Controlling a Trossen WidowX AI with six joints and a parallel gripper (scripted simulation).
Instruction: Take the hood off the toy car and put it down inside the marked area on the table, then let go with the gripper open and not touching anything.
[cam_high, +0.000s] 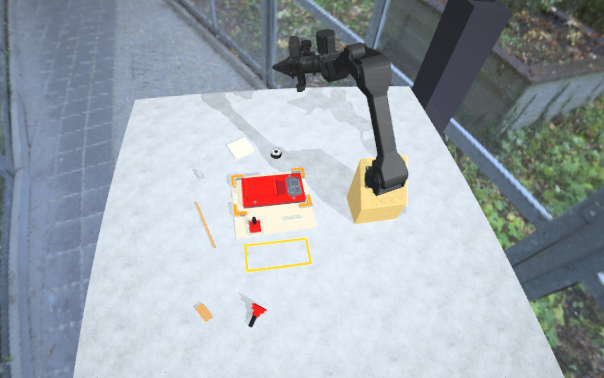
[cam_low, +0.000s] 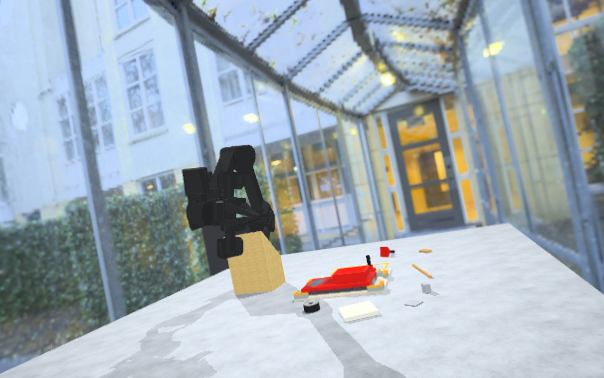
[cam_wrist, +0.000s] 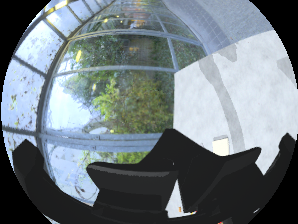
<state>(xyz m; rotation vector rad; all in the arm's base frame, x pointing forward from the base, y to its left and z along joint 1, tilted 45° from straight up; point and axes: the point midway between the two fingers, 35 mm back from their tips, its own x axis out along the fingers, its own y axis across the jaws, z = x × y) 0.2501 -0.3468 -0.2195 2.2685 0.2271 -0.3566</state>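
Right now the red hood is 6 cm ahead of my gripper tip, 34 cm to the left of it and 22 cm below it. From my gripper tip the other things lie so: black wheel: 17 cm to the left, 25 cm below; then white slab: 13 cm ahead, 13 cm to the left, 25 cm below; then orange stick: 23 cm ahead, 44 cm to the left, 25 cm below.
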